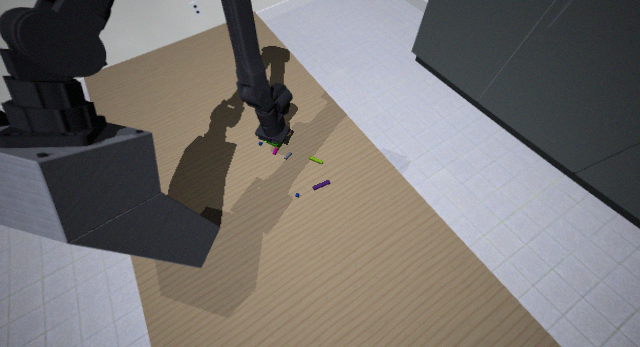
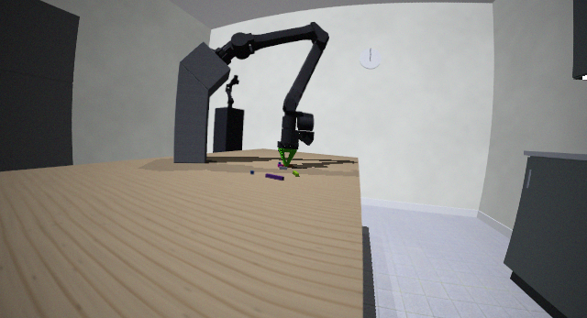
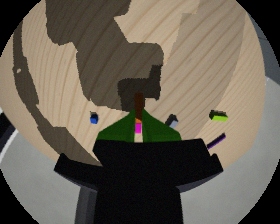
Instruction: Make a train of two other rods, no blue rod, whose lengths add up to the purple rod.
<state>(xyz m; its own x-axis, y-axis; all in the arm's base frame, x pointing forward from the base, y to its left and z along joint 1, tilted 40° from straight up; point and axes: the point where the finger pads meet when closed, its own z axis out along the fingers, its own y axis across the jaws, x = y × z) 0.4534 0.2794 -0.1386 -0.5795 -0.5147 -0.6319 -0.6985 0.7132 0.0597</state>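
My gripper is now 10 mm to the right of the orange rod and 10 mm above it. Also, from my hand: magenta rod: 20 mm behind, 20 mm to the right, 10 mm below; then lime rod: 110 mm ahead, 100 mm to the right, 10 mm below; then grey rod: 20 mm ahead, 50 mm to the right, 10 mm below.
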